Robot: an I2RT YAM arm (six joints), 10 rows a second.
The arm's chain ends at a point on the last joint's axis. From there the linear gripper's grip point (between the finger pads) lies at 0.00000 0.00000 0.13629 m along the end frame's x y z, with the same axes.
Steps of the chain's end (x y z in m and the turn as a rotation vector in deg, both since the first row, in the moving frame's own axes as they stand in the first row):
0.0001, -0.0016, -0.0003, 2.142, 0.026, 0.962
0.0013, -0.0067, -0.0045, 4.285, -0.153, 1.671
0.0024, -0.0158, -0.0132, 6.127, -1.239, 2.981
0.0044, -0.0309, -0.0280, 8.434, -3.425, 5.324
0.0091, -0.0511, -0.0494, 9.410, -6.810, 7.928
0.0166, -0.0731, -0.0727, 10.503, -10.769, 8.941
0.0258, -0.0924, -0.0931, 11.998, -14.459, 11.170
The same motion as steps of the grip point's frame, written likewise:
0.0002, -0.0067, -0.0004, 2.142, 0.026, 0.962
0.0011, -0.0169, -0.0049, 4.285, -0.153, 1.671
-0.0002, -0.0304, -0.0140, 6.127, -1.239, 2.981
-0.0028, -0.0512, -0.0297, 8.434, -3.425, 5.324
-0.0054, -0.0744, -0.0522, 9.410, -6.810, 7.928
-0.0067, -0.0997, -0.0774, 10.503, -10.769, 8.941
-0.0050, -0.1236, -0.1003, 11.998, -14.459, 11.170

